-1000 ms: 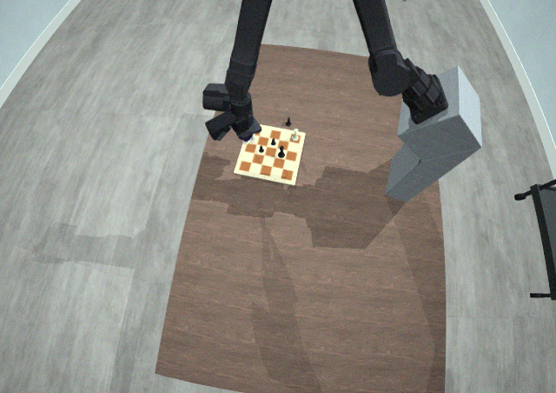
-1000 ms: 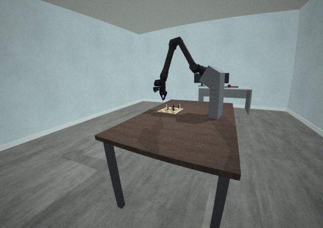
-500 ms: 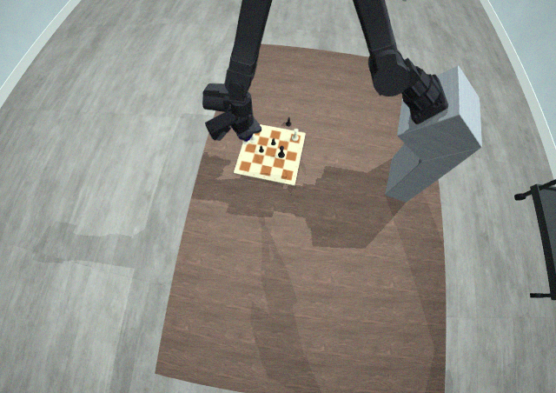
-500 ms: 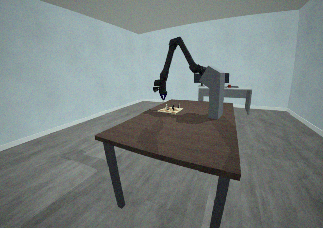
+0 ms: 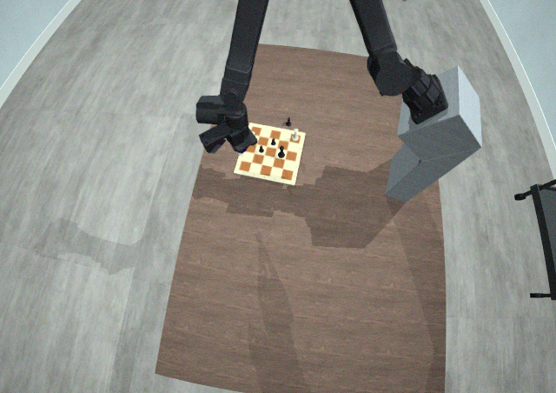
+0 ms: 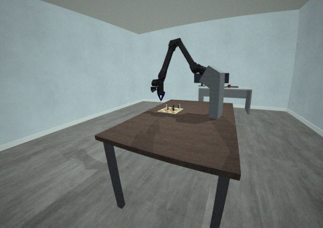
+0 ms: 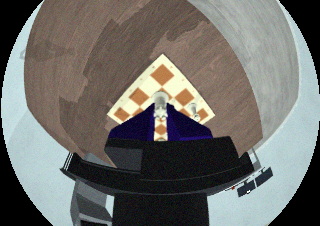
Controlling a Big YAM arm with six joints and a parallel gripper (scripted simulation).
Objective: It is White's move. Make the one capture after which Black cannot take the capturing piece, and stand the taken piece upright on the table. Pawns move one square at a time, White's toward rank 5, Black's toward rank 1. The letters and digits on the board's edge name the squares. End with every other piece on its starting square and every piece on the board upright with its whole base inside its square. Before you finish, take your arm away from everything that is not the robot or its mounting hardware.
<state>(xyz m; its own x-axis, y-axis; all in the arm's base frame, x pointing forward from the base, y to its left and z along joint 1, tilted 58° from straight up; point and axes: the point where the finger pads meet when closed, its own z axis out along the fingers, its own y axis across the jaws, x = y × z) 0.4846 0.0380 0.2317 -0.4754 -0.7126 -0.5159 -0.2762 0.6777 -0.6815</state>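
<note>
The chessboard lies 130 mm below my hand, 90 mm behind it and 50 mm to the right of it.
</note>
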